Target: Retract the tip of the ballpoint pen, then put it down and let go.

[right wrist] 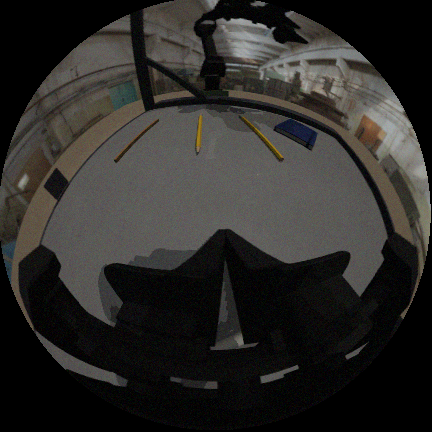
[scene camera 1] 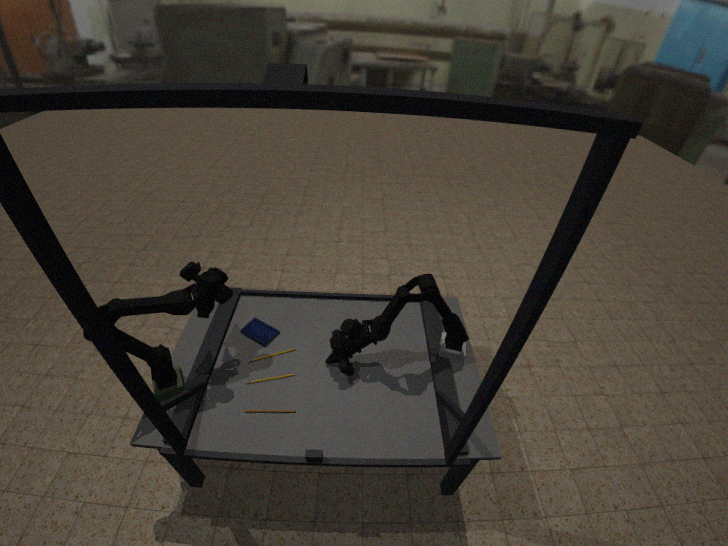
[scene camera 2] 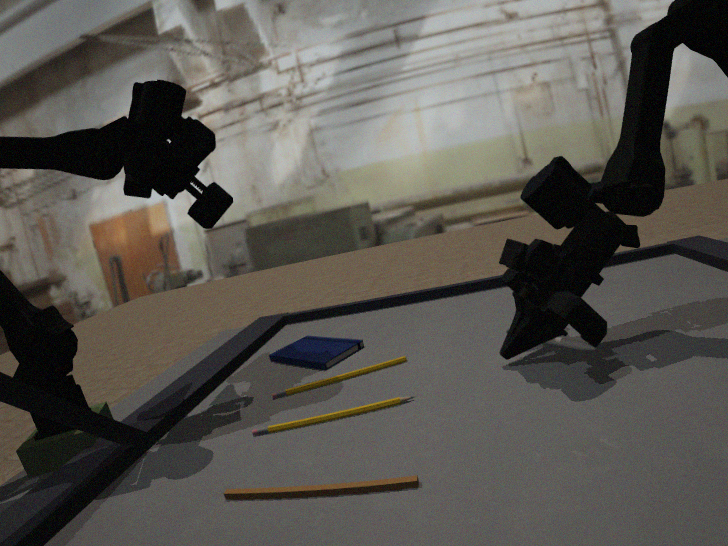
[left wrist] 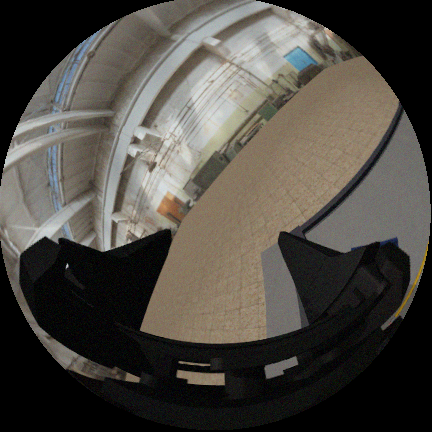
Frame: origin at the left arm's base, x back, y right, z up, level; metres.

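Seen in the pictures: left gripper, fingertip midpoint: (scene camera 2: 193, 184) (left wrist: 226, 236); right gripper, fingertip midpoint: (right wrist: 223, 234) (scene camera 1: 326, 362) (scene camera 2: 503, 356); left arm's base, origin of the base link: (right wrist: 211, 89) (scene camera 1: 166, 380); right arm's base, origin of the base link: (scene camera 1: 453, 343).
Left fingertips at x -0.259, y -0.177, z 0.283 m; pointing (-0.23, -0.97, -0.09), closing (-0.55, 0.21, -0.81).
Offsets run from my left fingertips to a thing's middle. "spot": to the spot under its first point. Level surfaces: height alone.
The ballpoint pen is mostly hidden by my right gripper; a small pale bit {spot: dx -0.374, dy +0.371, dz -0.312 m} (scene camera 2: 561, 337) under that gripper's fingers in scene camera 2 may be part of it, too small to be sure. My right gripper (scene camera 1: 329, 360) (scene camera 2: 506, 354) (right wrist: 223, 234) is low over the table with its fingertips together. No pen shows between its tips in the right wrist view; a narrow gap behind the tips shows grey surface and pale patches. My left gripper (scene camera 1: 215, 302) (scene camera 2: 174, 199) (left wrist: 226, 236) is open and empty, raised high over the table's left side.
A blue book {dx -0.121, dy +0.081, dz -0.317 m} (scene camera 1: 259, 332) (scene camera 2: 317, 351) (right wrist: 296, 133) lies at the back left. Two yellow pencils {dx -0.125, dy +0.217, dz -0.320 m} (scene camera 1: 272, 355) {dx -0.087, dy +0.317, dz -0.320 m} (scene camera 2: 338, 416) and an orange stick {dx -0.036, dy +0.439, dz -0.320 m} (scene camera 1: 270, 411) (scene camera 2: 323, 488) (right wrist: 136, 140) lie nearer the front on the grey table {dz -0.323 m} (scene camera 1: 352, 434). Dark frame posts (scene camera 1: 546, 270) stand at the sides.
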